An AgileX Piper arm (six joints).
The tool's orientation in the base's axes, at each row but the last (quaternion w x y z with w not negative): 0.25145, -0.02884, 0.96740, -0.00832; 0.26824, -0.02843, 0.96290, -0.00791; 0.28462, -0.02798, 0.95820, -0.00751; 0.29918, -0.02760, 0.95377, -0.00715; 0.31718, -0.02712, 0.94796, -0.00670; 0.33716, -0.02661, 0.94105, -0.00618; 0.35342, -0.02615, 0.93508, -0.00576
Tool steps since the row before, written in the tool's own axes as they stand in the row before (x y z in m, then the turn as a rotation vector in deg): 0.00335, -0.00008, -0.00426, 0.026, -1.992, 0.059; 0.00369, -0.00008, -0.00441, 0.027, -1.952, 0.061; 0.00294, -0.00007, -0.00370, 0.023, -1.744, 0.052; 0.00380, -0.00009, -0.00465, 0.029, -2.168, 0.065; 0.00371, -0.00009, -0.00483, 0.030, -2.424, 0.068; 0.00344, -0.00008, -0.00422, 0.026, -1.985, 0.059; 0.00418, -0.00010, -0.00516, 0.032, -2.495, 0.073
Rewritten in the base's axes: -0.00499, -0.00027, 0.00209, 0.109, -1.990, -0.003; -0.00543, -0.00030, 0.00187, 0.107, -1.950, -0.007; -0.00448, -0.00025, 0.00150, 0.095, -1.742, -0.003; -0.00577, -0.00032, 0.00165, 0.118, -2.166, -0.005; -0.00586, -0.00032, 0.00163, 0.131, -2.422, 0.000; -0.00533, -0.00029, 0.00108, 0.109, -1.983, -0.003; -0.00654, -0.00036, 0.00111, 0.136, -2.493, -0.003
